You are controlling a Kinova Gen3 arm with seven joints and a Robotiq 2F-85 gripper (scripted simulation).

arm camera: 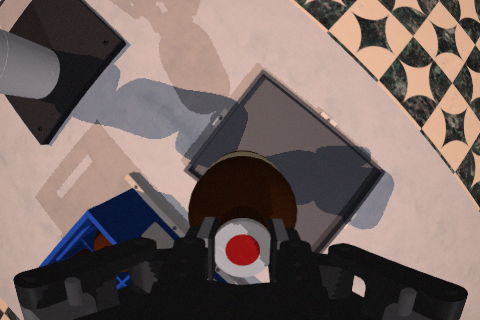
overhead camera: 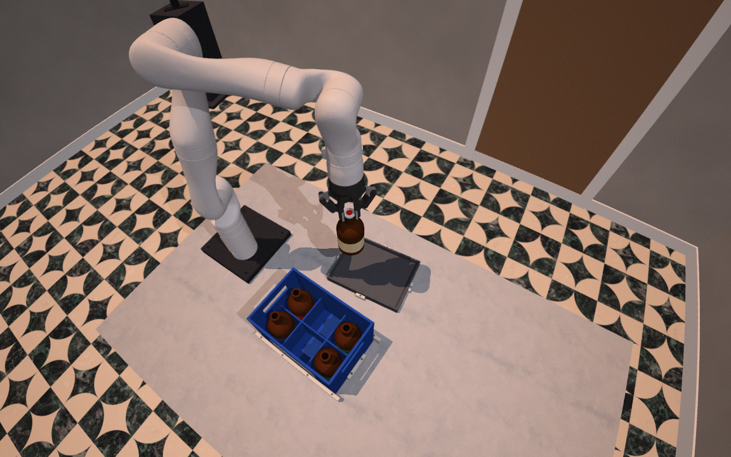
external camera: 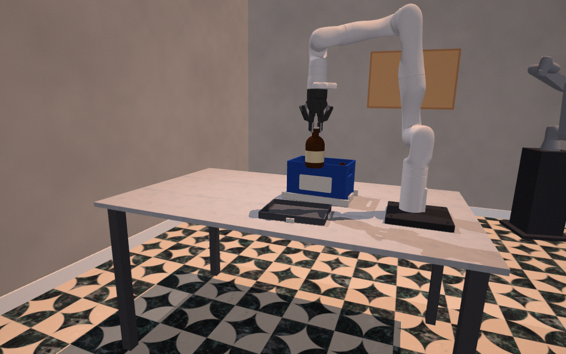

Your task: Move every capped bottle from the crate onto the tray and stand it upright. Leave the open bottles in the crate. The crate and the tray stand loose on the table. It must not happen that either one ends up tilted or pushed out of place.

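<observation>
Right now my hand is 7 cm above the brown capped bottle. Also, from my hand: dark tray: 32 cm below, 6 cm ahead, 3 cm to the left; then blue crate: 25 cm below, 24 cm to the right, 2 cm behind.
</observation>
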